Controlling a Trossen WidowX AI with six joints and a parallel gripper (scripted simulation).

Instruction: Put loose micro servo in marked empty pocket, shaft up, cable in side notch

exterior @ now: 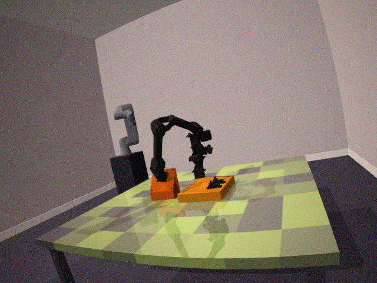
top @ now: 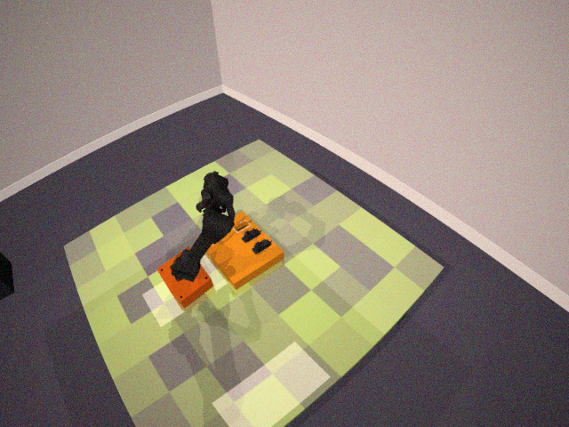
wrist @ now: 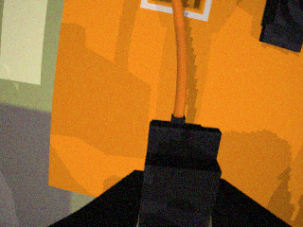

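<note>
My gripper tip is now 10 cm above the orange deck and 6 cm to the left of it.
</note>
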